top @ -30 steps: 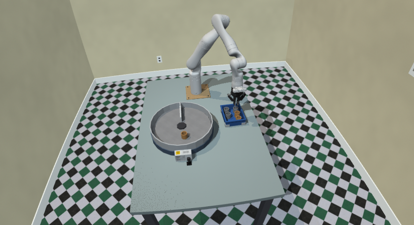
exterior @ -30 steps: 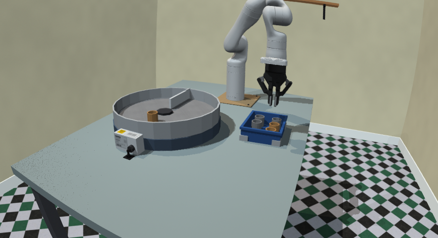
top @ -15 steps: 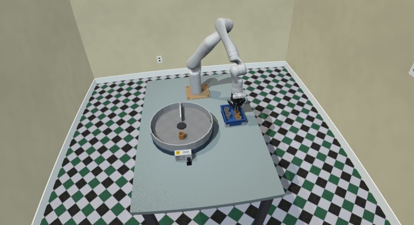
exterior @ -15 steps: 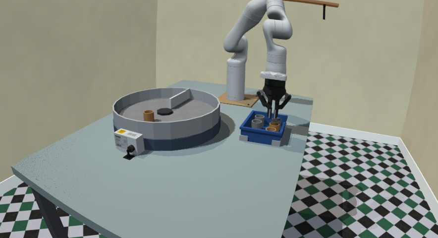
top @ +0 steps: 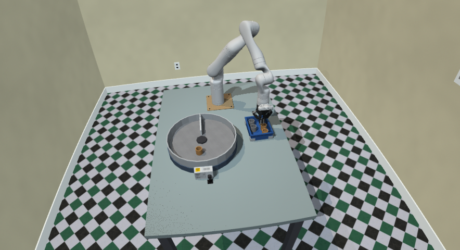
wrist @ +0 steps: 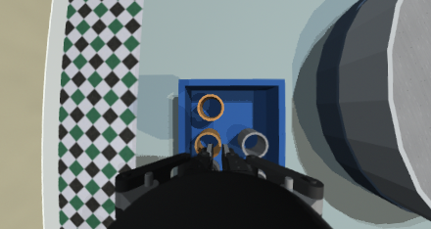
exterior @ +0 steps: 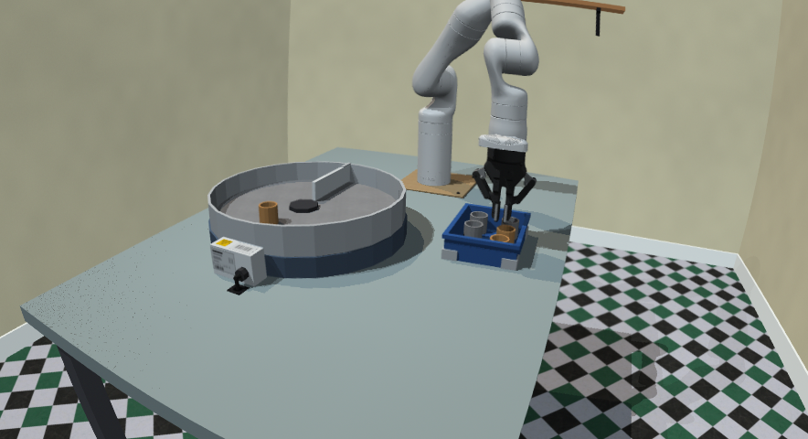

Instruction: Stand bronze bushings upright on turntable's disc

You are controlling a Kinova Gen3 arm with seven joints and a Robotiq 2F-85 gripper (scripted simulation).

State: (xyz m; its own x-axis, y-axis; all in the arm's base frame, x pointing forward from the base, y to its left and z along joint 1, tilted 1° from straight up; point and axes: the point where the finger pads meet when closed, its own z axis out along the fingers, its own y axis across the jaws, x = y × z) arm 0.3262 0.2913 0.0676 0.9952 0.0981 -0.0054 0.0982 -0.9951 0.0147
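Right now the blue crate is 50 mm below my hand, 20 mm to the right of it and 10 mm ahead of it. The rest, counted from my hand: turntable disc 380 mm to the right, 140 mm ahead, 20 mm below.
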